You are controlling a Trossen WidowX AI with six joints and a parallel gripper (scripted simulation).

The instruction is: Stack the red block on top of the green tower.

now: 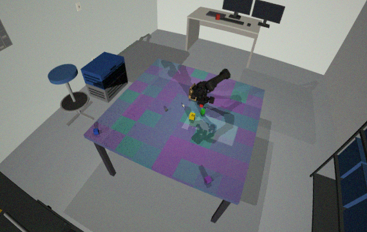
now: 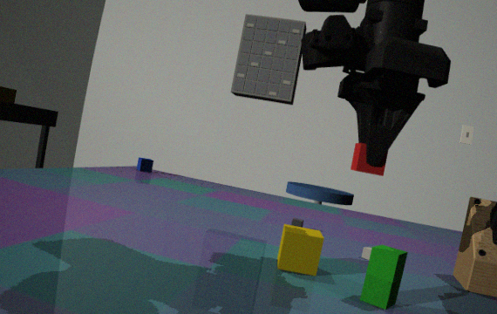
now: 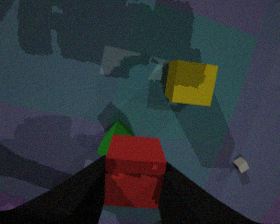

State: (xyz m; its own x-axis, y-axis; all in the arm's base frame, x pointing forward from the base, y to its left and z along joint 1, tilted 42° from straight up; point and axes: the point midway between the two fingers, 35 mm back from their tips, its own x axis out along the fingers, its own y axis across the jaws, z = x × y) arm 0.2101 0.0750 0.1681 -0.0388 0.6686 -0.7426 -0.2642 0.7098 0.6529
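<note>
The yellow block lies 110 mm below my gripper tip, 60 mm ahead of it and 50 mm to the right of it. From my gripper tip the other things lie so: purple cube (510 mm ahead, 340 mm to the left, 110 mm below); small grey piece (280 mm to the right, 120 mm below, 110 mm ahead); red block (right at my gripper tip).
</note>
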